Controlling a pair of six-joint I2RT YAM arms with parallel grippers.
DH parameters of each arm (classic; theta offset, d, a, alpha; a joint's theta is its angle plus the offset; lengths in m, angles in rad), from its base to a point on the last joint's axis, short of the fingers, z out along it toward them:
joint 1: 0 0.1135 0.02 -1.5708
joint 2: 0 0 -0.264 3.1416
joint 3: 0.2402 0 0.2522 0
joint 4: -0.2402 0 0.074 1.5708
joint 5: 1.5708 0 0 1.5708
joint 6: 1.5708 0.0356 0 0
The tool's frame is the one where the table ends.
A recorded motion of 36 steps. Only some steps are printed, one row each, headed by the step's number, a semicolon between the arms.
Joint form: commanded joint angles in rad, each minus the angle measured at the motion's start. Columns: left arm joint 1, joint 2, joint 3, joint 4, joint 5, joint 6; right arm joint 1, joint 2, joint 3, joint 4, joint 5, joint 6.
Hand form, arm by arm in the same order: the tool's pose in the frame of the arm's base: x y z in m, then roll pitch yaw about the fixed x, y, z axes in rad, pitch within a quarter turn. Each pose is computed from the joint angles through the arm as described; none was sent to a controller.
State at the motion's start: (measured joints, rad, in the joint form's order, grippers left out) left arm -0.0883 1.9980 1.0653 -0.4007 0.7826 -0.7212; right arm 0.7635 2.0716 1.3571 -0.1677 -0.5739 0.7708
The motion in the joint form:
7: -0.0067 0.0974 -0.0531 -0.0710 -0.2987 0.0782; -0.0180 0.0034 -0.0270 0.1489 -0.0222 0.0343
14: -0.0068 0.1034 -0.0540 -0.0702 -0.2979 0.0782; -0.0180 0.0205 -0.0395 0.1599 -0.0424 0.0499
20: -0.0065 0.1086 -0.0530 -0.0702 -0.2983 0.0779; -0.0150 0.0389 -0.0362 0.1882 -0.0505 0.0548
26: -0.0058 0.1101 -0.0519 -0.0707 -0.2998 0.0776; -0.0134 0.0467 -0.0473 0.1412 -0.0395 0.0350
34: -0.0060 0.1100 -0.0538 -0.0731 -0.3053 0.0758; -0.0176 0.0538 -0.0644 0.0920 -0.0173 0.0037
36: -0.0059 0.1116 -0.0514 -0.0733 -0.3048 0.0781; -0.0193 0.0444 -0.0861 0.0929 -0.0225 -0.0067
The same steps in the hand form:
7: 0.3187 -0.0470 0.0482 -2.7343 -0.2694 -2.6535; 0.3120 0.3152 0.1511 2.1979 0.2225 -3.0542
14: 0.3181 -0.0470 0.0463 -2.7371 -0.2750 -2.6529; 0.3105 0.3147 0.1414 2.1961 0.1865 -3.0491
20: 0.3180 -0.0469 0.0448 -2.7399 -0.2784 -2.6515; 0.3117 0.3179 0.1367 2.1829 0.1896 -3.0456
26: 0.3182 -0.0466 0.0446 -2.7418 -0.2784 -2.6500; 0.3074 0.3144 0.1267 2.2316 0.1576 -3.0316
34: 0.3174 -0.0465 0.0442 -2.7495 -0.2796 -2.6465; 0.3038 0.3077 0.1154 2.2923 0.1326 -3.0216
36: 0.3180 -0.0465 0.0441 -2.7481 -0.2785 -2.6488; 0.3006 0.3040 0.1135 2.2965 0.1287 -3.0127

